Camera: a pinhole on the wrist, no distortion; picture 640 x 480 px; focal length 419.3 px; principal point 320.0 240.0 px. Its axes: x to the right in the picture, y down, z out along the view. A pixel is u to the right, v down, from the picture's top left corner.
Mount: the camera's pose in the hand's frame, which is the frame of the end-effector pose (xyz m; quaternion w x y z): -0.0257 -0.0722 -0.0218 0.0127 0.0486 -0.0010 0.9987
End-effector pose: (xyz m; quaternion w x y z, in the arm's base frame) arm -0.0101 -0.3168 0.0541 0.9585 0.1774 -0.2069 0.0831
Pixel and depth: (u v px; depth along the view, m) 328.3 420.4 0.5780
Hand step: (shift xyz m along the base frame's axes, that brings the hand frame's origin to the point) -0.1171 -0.5042 0.3789
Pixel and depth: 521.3 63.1 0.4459
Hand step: -0.3622 -0.0716 0.3325
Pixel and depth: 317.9 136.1 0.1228
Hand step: -0.0382 -0.0776 0.0673
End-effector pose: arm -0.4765 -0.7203 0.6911 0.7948 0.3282 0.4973 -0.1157
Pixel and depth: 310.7 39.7 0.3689
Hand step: 0.3095 -0.1385 0.1220
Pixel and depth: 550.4 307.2 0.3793
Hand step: 0.1081 -0.3652 0.2280
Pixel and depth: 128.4 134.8 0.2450
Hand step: 0.1967 -0.1296 -0.0408
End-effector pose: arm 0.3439 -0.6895 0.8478 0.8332 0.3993 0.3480 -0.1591
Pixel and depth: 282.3 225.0 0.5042
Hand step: 0.2331 -0.4041 0.1286
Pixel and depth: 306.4 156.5 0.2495
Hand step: 0.0950 -0.1900 0.0805
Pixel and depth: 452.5 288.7 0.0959
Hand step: -0.0434 -0.1123 0.0208
